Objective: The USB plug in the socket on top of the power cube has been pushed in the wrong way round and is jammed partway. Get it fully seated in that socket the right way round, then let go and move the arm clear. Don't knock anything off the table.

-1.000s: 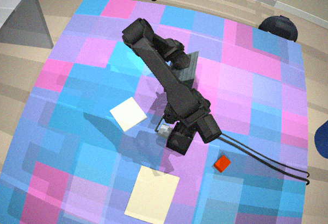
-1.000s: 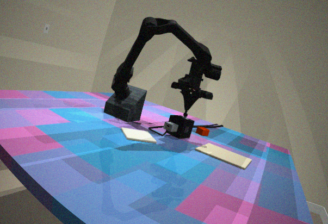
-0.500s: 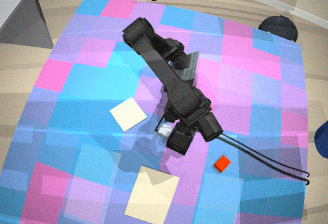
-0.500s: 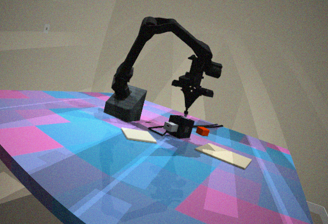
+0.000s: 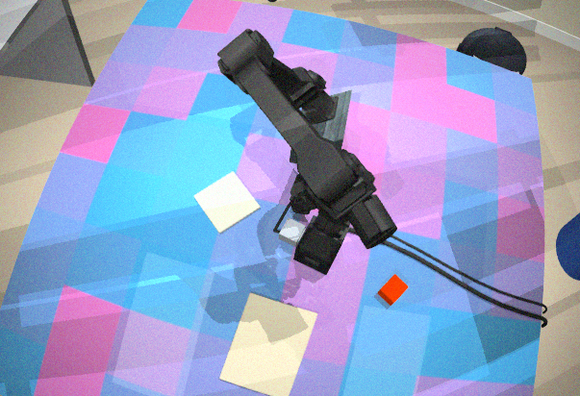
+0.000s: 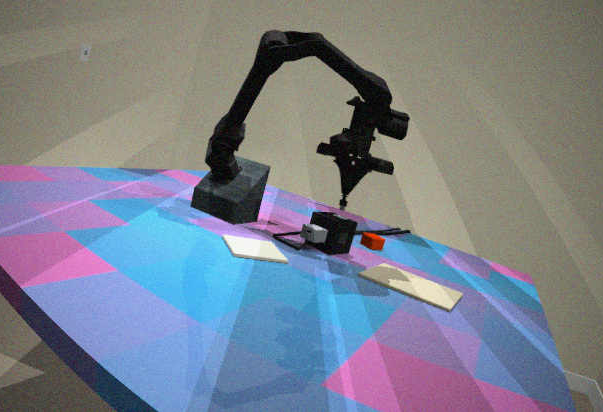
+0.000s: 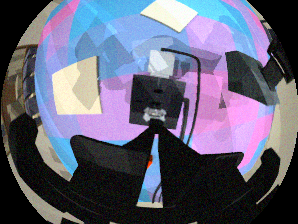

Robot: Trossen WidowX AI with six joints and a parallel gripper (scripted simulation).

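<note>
My gripper tip is now 1 cm to the right of the usb socket and 6 cm above it. From my gripper tip the other things lie so: usb plug 2 cm below; then orange block 6 cm ahead, 16 cm to the left, 12 cm below; then white tile 7 cm behind, 23 cm to the right, 13 cm below.
</note>
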